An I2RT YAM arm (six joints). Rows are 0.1 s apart.
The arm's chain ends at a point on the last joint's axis. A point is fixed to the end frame.
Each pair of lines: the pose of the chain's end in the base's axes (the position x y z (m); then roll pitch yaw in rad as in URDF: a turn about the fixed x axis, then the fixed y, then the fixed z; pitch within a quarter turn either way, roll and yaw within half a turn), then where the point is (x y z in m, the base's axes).
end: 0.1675 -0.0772 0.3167 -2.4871 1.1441 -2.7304
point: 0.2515 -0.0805 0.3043
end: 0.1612 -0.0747 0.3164 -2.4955 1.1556 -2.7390
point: 0.2453 -0.0780 0.3047
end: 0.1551 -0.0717 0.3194 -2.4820 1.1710 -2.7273
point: 0.2394 -0.0751 0.3091
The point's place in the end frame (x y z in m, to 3 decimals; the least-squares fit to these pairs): -0.020 0.016 0.081
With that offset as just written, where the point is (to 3 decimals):
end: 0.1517 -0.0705 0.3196 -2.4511 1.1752 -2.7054
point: 0.236 -0.075 0.310
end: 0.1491 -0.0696 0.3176 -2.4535 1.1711 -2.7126
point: 0.233 -0.074 0.308
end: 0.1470 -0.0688 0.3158 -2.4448 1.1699 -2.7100
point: 0.231 -0.074 0.306
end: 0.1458 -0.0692 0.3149 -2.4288 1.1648 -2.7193
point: 0.230 -0.076 0.305
